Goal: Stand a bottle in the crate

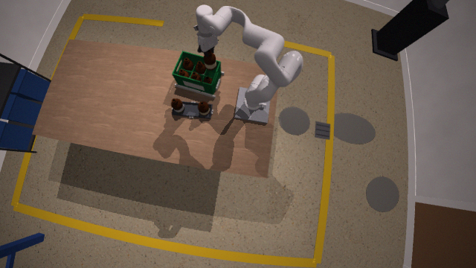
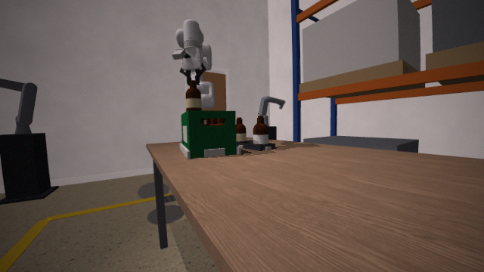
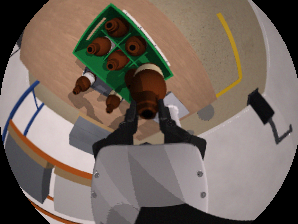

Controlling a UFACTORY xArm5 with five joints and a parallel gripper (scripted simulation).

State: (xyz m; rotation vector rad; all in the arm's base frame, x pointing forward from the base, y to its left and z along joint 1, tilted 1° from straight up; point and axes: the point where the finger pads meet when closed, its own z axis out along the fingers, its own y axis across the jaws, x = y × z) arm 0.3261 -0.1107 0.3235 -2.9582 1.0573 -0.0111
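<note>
My gripper is now 80 mm above the bottle. From my hand the other things lie so: tray (80 mm ahead, 270 mm to the left, 320 mm below); then green crate (90 mm ahead, 30 mm to the left, 250 mm below).
</note>
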